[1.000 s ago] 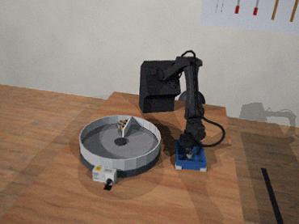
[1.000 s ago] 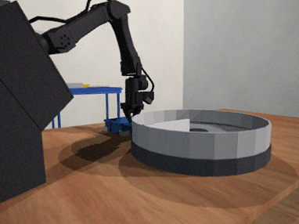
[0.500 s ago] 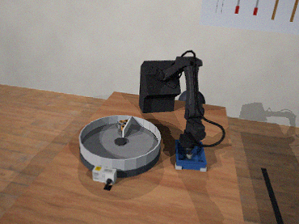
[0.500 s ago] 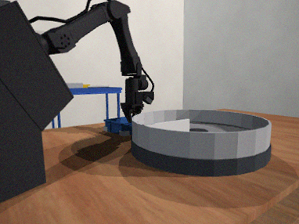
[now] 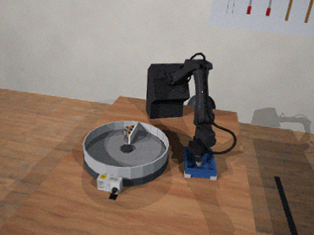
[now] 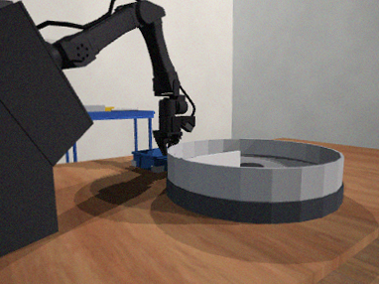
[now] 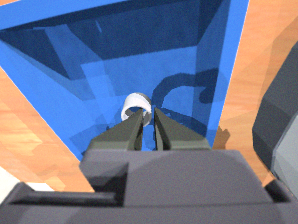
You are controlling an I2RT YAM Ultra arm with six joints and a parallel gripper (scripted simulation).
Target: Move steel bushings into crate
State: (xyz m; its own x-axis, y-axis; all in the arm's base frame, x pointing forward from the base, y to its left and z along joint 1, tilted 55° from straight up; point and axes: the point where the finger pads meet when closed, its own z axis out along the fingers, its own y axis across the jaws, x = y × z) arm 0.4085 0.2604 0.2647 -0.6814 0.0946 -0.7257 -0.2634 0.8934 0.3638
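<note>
My gripper is now 10 mm to the right of the blue crate and 10 mm above it. The rest, counted from my hand: grey turntable (160 mm ahead, 320 mm to the right, 20 mm above).
</note>
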